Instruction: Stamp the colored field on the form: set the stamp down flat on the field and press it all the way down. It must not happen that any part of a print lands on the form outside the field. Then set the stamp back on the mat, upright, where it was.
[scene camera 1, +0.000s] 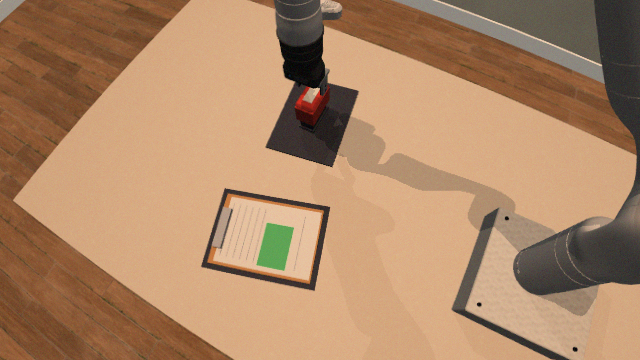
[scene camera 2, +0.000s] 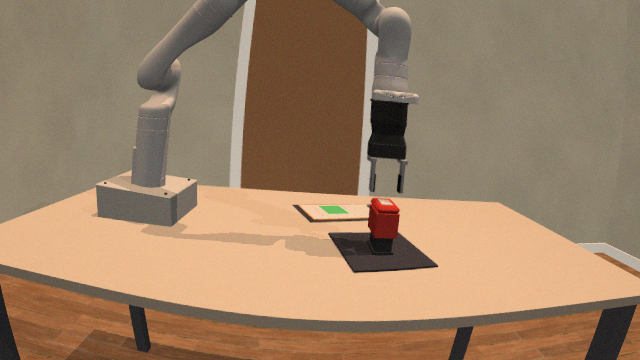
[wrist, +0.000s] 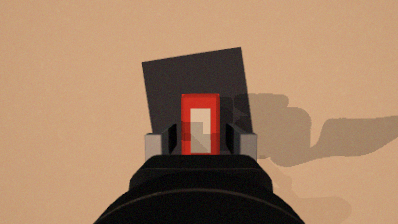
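You can find my gripper in scene camera 1, in the wrist view and in scene camera 2 (385, 191). There's a red stamp too, and it shows in scene camera 1, scene camera 2 and the wrist view (200, 113). On my gripper, (scene camera 1: 323, 86) and (wrist: 233, 150) are the same spot. On the red stamp, (scene camera 1: 310, 108) and (scene camera 2: 373, 198) are the same spot as well.
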